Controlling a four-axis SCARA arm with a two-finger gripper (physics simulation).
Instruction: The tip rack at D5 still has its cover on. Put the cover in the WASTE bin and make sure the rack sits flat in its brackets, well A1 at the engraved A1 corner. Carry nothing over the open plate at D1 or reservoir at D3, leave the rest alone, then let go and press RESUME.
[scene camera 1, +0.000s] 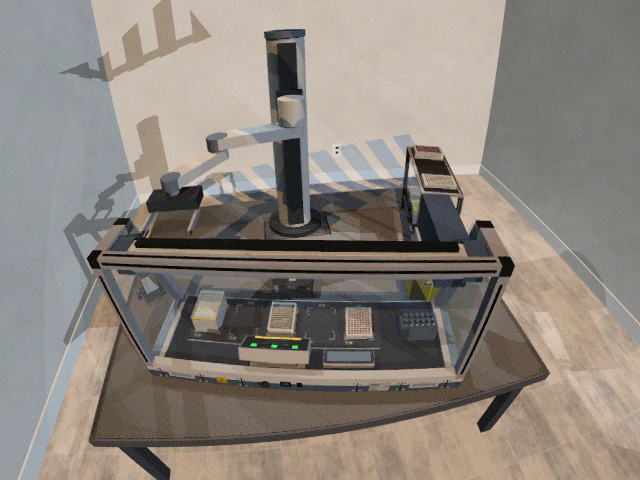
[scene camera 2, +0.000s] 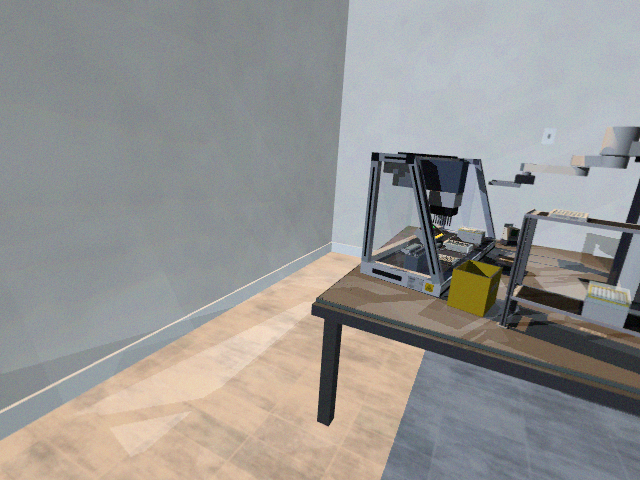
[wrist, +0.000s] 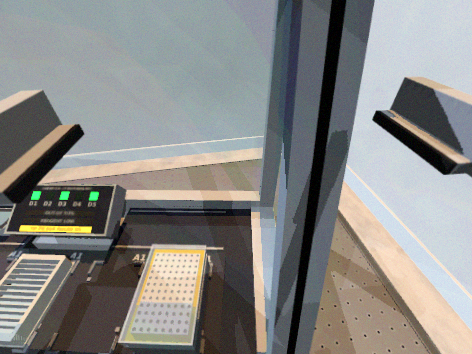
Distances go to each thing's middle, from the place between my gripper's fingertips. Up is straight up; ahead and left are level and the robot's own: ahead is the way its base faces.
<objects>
My hand is 14 cm short of the pipetting head (scene camera 2: 441, 203), 78 cm to the right of it and 5 cm above it. Also, from my hand: yellow waste bin (scene camera 2: 474, 285) (1 cm behind, 88 cm to the left, 31 cm below).
</objects>
